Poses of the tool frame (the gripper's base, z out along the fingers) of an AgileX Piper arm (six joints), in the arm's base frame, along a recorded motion.
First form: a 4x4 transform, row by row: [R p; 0 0 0 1], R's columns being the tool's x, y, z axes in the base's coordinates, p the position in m. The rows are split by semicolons.
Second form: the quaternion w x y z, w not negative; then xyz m. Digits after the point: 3 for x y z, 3 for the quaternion.
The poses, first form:
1: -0.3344, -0.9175, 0.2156, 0.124; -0.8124, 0.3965, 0.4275, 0.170; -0.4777, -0.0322, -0.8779, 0.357; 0, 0, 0, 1
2: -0.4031, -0.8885, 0.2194, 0.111; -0.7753, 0.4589, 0.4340, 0.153; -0.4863, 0.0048, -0.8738, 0.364; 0, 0, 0, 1
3: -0.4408, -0.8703, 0.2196, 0.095; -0.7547, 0.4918, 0.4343, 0.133; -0.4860, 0.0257, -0.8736, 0.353; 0, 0, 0, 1
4: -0.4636, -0.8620, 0.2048, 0.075; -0.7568, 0.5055, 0.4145, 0.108; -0.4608, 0.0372, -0.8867, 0.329; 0, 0, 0, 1
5: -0.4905, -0.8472, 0.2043, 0.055; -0.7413, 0.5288, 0.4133, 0.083; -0.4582, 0.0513, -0.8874, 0.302; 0, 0, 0, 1
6: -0.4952, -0.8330, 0.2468, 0.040; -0.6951, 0.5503, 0.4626, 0.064; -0.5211, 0.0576, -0.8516, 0.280; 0, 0, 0, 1
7: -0.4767, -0.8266, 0.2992, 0.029; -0.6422, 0.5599, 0.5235, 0.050; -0.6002, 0.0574, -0.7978, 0.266; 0, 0, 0, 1
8: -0.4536, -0.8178, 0.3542, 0.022; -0.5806, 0.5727, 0.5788, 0.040; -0.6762, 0.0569, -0.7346, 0.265; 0, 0, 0, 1
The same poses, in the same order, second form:
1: 0.215, -0.535, 0.808, 0.122, 0.124, 0.170, 0.357
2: 0.213, -0.503, 0.827, 0.133, 0.111, 0.153, 0.364
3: 0.211, -0.485, 0.838, 0.137, 0.095, 0.133, 0.353
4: 0.197, -0.479, 0.845, 0.134, 0.075, 0.108, 0.329
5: 0.194, -0.466, 0.852, 0.136, 0.055, 0.083, 0.302
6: 0.226, -0.449, 0.851, 0.153, 0.040, 0.064, 0.280
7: 0.267, -0.436, 0.842, 0.173, 0.029, 0.050, 0.266
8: 0.310, -0.421, 0.831, 0.191, 0.022, 0.040, 0.265
